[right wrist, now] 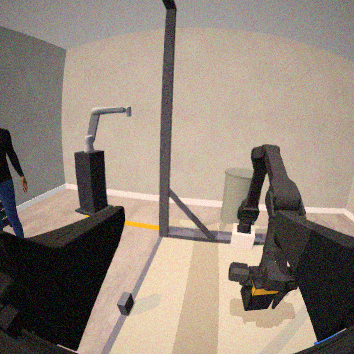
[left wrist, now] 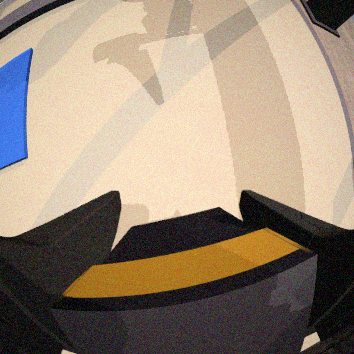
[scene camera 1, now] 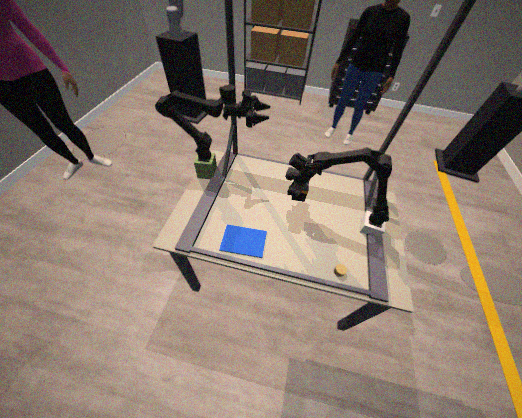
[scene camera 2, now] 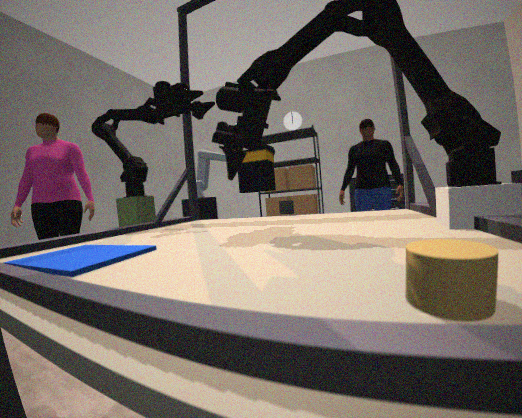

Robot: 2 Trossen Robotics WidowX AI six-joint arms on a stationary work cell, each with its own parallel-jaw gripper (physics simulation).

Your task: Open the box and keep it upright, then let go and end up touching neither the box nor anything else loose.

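Frame: origin at the left arm's base, x ahead, y left, z up, level; metres.
Seen in the pictures: left gripper, between the fingertips: (right wrist: 258, 307) (left wrist: 180, 198) (scene camera 2: 238, 180); right gripper, between the fingertips: (right wrist: 203, 217) (scene camera 1: 269, 112) (scene camera 2: 209, 97); left arm's base, origin of its link: (right wrist: 243, 229) (scene camera 1: 375, 221) (scene camera 2: 472, 185); right arm's base, origin of its link: (scene camera 1: 204, 157).
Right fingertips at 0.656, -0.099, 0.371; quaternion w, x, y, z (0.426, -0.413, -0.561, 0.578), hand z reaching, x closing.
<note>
Offsets run from my right fingertips to a thing's top centre, as dx, dy, dz. "*": to the spot under its first point. Level surfaces: height alone.
A small dark box @[-0.242, +0.128, -0.255] (scene camera 1: 299, 193) (scene camera 2: 256, 180) (left wrist: 190, 320) (right wrist: 257, 302) with an orange-yellow band near its top looks about upright and hangs above the table. Its top is dark and no opening shows. My left gripper (scene camera 1: 298, 186) (scene camera 2: 250, 160) (left wrist: 180, 198) is shut on the box, with one finger on each side in the left wrist view. The fingers partly hide the box's sides. My right gripper (scene camera 1: 268, 112) (scene camera 2: 208, 98) (right wrist: 203, 217) is open and empty, held high at the back left in scene camera 1, well apart from the box.
A flat blue square @[* -0.070, +0.452, -0.431] (scene camera 1: 243, 241) (scene camera 2: 82, 259) (left wrist: 14, 112) lies at the table's front left. A yellow cylinder @[-0.544, +0.414, -0.403] (scene camera 1: 340, 270) (scene camera 2: 451, 282) stands near the front right. Dark rails edge the table @[dz -0.438] (scene camera 1: 280, 220), and upright posts (scene camera 1: 231, 55) (right wrist: 167, 125) rise at its back corners.
</note>
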